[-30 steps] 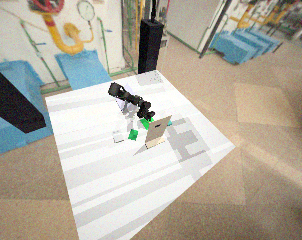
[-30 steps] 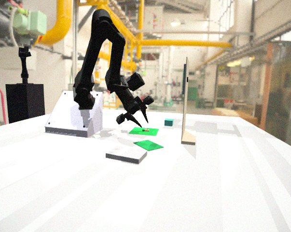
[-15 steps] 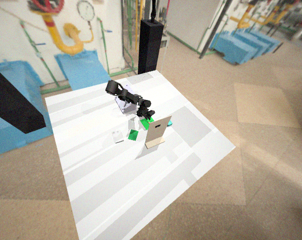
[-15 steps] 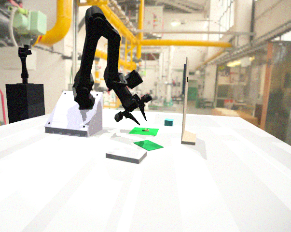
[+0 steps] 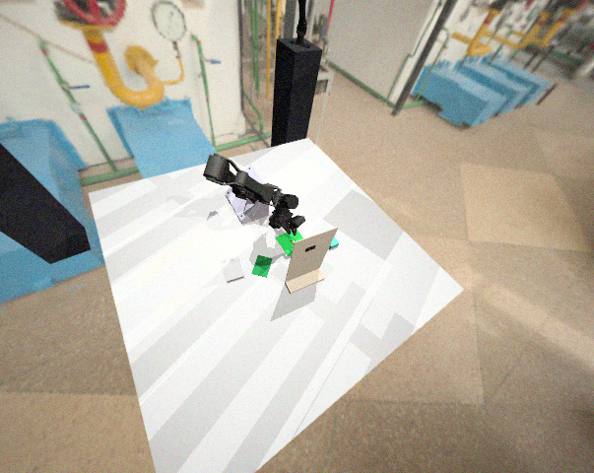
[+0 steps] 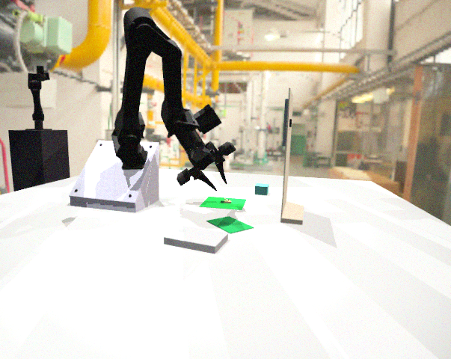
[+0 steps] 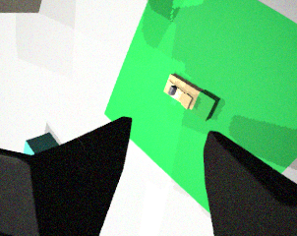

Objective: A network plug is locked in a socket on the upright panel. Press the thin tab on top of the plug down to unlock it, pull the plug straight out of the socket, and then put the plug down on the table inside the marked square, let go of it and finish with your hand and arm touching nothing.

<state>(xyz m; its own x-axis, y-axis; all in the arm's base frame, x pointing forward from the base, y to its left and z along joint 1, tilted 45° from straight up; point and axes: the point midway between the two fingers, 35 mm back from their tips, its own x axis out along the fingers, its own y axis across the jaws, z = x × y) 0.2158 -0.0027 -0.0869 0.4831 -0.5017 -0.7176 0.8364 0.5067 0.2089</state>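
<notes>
My gripper tip is 20 mm short of the tan network plug and 40 mm above it. The rest, counted from my gripper tip: upright panel (190 mm ahead, 70 mm to the right, 100 mm above); then small teal cube (120 mm ahead, 160 mm to the left, 30 mm below); then green marked square (10 mm ahead, 50 mm below).
</notes>
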